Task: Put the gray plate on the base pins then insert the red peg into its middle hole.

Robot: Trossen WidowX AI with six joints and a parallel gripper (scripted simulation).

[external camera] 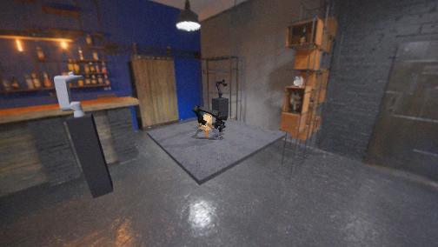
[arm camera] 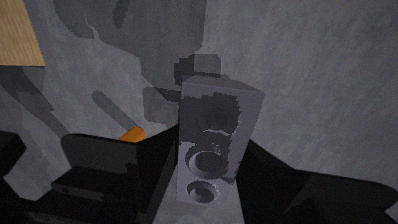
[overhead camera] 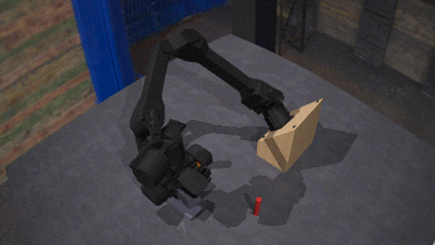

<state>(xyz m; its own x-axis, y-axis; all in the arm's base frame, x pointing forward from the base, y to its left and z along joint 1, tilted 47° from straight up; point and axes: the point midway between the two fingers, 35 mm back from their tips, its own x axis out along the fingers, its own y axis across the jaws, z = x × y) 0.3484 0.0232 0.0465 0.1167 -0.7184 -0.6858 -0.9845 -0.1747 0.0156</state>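
Now: the red peg 13 cm behind my gripper tip, 15 cm to the left of it and 3 cm below it. Round my gripper tip: orange cylinder: 11 cm behind, 9 cm to the right, 3 cm below; plate: 3 cm above.
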